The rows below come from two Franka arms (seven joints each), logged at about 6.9 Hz.
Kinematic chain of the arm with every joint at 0, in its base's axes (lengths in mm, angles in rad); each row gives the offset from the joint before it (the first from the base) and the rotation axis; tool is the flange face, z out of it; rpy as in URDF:
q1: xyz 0 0 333 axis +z
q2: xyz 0 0 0 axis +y
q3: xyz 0 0 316 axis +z
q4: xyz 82.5 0 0 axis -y
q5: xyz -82.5 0 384 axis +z
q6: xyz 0 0 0 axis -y
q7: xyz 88 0 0 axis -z
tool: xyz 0 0 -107 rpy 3.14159 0 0
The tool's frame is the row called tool.
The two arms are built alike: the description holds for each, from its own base.
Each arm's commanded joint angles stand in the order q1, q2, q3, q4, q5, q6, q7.
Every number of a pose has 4 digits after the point.
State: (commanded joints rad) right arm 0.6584 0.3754 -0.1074 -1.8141 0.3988 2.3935 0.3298; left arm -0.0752 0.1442 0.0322 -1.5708 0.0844 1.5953 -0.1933
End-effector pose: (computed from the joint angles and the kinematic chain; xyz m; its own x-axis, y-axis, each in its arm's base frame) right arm 0.5588 0.3540 0.3560 0.9967 -0.0441 0.0688 -0.0198 -0.9473 -0.3198; left arm 0.5933 -0.0179 0.5440 0.9840 0.1474 -0.1003 0.1363 -0.9846 -0.1093
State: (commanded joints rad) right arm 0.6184 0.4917 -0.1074 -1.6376 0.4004 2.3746 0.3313; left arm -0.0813 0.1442 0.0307 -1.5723 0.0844 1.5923 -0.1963
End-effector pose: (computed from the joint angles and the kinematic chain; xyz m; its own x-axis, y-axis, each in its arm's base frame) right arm 0.6060 0.3564 0.3588 0.9915 -0.0744 0.1069 -0.0343 -0.9408 -0.3371; left arm 0.5927 -0.0223 0.5431 0.9842 0.1431 -0.1044 0.1316 -0.9852 -0.1103
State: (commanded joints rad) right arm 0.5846 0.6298 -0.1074 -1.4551 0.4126 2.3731 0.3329; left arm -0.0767 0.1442 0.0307 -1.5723 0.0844 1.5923 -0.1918
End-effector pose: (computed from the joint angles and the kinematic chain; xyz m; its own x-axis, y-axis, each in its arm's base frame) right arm 0.6502 0.3594 0.3478 0.9839 -0.1072 0.1430 -0.0497 -0.9326 -0.3575; left arm 0.5928 -0.0195 0.5431 0.9841 0.1432 -0.1049 0.1317 -0.9852 -0.1098
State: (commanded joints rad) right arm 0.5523 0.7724 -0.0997 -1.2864 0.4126 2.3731 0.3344; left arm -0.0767 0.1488 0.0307 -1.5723 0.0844 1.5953 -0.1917
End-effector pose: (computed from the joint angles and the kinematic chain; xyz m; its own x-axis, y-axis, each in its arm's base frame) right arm 0.6852 0.3616 0.3225 0.9781 -0.1245 0.1669 -0.0560 -0.9293 -0.3652; left arm 0.5941 -0.0197 0.5406 0.9840 0.1429 -0.1065 0.1311 -0.9852 -0.1102
